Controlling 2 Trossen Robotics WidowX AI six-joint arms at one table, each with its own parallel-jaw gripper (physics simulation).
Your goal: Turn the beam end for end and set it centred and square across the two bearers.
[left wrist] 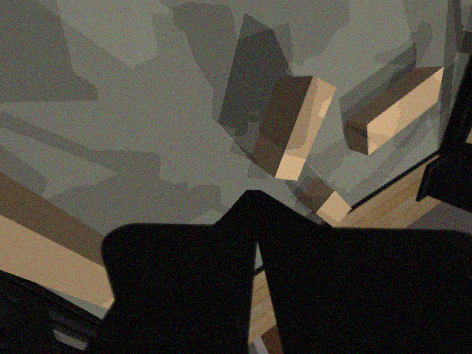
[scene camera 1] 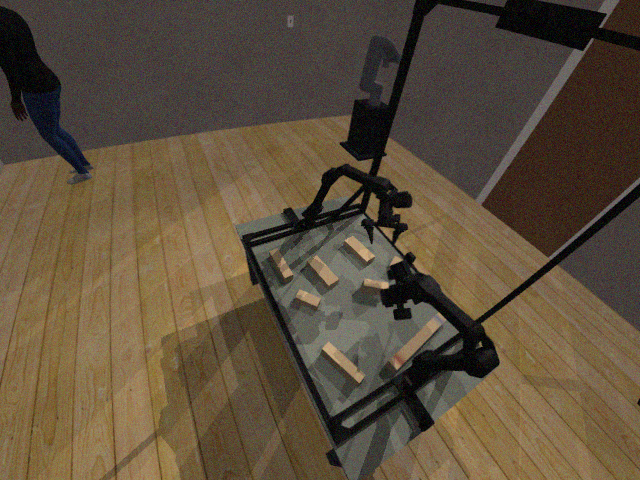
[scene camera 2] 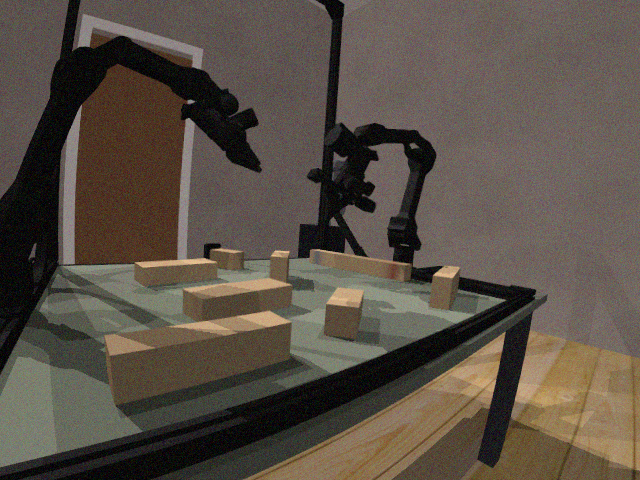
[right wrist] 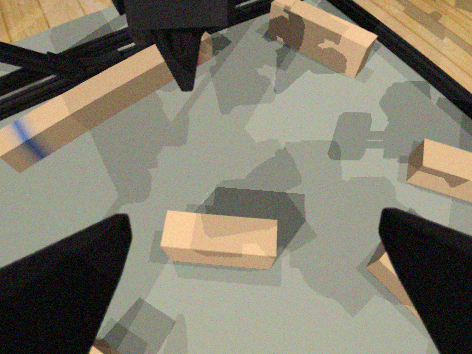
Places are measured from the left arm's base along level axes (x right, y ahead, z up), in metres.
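Pixels of known places: left gripper, between the fingertips: (left wrist: 252, 197) (scene camera 2: 326, 220) (right wrist: 187, 90); right gripper, between the fingertips: (scene camera 1: 382, 245) (scene camera 2: 260, 168) (right wrist: 255, 223); left arm's base, origin of its link: (scene camera 1: 416, 375); right arm's base, origin of its link: (scene camera 1: 309, 222) (scene camera 2: 4, 298).
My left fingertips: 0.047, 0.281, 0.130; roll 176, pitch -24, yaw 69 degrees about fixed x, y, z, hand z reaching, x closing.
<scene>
For each thing: its middle in the pictures, then the offset to it from my left fingertips, as dx, dy, dz.
- long wooden beam, middle of its body: (left wrist: 71, 254) (right wrist: 113, 90) (scene camera 2: 355, 263) (scene camera 1: 418, 340) +0.055, -0.179, -0.127
- short block, middle of its body: (right wrist: 221, 241) (left wrist: 287, 129) (scene camera 2: 280, 266) (scene camera 1: 374, 287) +0.032, +0.110, -0.117
The long wooden beam (scene camera 1: 417, 342) (scene camera 2: 361, 264) (left wrist: 50, 260) (right wrist: 105, 82) lies flat on the table, with a blue band near one end and a reddish mark near the other. Several plain wooden blocks lie apart from it; I cannot tell which two are the bearers. Two longer ones (scene camera 1: 323, 270) (scene camera 1: 359, 249) lie roughly parallel. My left gripper (left wrist: 252, 197) (right wrist: 187, 90) is shut and empty above the table, beyond the beam; its fingertips are hard to make out in the scene views. My right gripper (scene camera 1: 383, 241) (scene camera 2: 260, 169) (right wrist: 255, 223) is open and empty, high above the blocks.
A short block (scene camera 1: 375, 284) (scene camera 2: 279, 266) (left wrist: 295, 127) (right wrist: 220, 235) lies between the arms. Other blocks (scene camera 1: 280, 264) (scene camera 1: 308, 298) (scene camera 1: 342, 362) lie toward the table's left side in scene camera 1. A black frame rail (scene camera 1: 281, 320) (scene camera 2: 361, 379) edges the table. A person (scene camera 1: 41, 98) stands behind.
</scene>
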